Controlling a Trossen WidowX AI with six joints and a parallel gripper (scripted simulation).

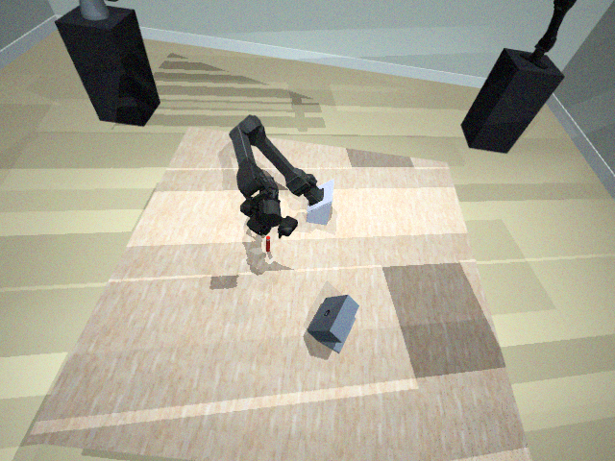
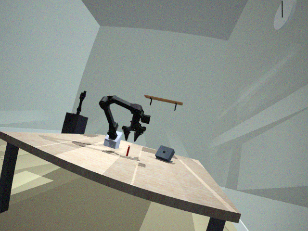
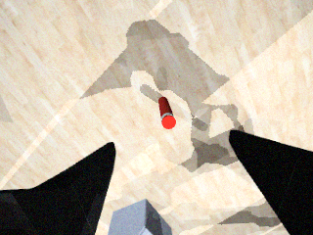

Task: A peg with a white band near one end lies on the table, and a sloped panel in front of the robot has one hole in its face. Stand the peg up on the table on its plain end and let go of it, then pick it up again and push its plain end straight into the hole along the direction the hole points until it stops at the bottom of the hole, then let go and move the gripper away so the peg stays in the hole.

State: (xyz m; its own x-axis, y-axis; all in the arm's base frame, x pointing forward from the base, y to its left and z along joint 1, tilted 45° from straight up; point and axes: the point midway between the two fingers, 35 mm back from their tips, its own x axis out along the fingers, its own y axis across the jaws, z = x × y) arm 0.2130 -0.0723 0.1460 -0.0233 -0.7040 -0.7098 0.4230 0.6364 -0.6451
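Now: the red peg 6 cm below my gripper tip. The rest, counted from my gripper tip: grey sloped panel (25 cm ahead, 24 cm to the left, 6 cm below).
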